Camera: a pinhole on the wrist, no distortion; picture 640 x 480 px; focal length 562.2 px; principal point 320.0 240.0 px. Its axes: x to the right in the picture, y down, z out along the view. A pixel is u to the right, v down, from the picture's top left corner.
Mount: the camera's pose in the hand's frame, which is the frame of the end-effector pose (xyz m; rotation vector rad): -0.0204 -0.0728 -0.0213 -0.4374 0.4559 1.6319
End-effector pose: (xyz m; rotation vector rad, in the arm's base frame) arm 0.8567 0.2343 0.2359 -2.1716 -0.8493 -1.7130
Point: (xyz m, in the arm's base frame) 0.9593 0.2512 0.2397
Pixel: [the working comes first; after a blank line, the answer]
In the camera's frame: 0.0366 -0.0502 0.1571

451.0 60.3
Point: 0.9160 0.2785 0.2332
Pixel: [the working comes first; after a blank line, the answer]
In the camera's frame: 0.0066 -0.0419 0.1160

352.0 36.7
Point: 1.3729 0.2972 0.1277
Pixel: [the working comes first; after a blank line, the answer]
In the camera's frame: -0.0099 -0.0181 0.5844

310.5 222.6
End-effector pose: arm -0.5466 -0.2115 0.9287 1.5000 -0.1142 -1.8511
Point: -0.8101 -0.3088 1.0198
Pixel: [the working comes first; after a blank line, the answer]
In the camera's frame: -0.1176 -0.0084 0.3003

99.8 224.3
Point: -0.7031 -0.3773 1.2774
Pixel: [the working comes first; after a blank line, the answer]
In the camera's frame: 0.0864 0.1421 0.4354

431.5 423.4
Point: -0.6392 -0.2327 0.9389
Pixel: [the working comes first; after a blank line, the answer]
In the camera's frame: -0.0223 -0.0287 0.1214

216.9 107.1
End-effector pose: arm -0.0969 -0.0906 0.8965 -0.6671 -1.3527 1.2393
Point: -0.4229 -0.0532 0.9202
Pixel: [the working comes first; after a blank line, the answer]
In the camera's frame: -0.0602 -0.1327 0.3485

222.9 26.0
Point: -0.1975 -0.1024 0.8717
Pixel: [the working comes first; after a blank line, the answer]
In the camera's frame: 0.0366 -0.0293 0.1600

448.6 137.2
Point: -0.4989 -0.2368 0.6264
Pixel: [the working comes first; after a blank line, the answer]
In the camera's frame: 0.1287 0.0986 0.5398

454.1 342.7
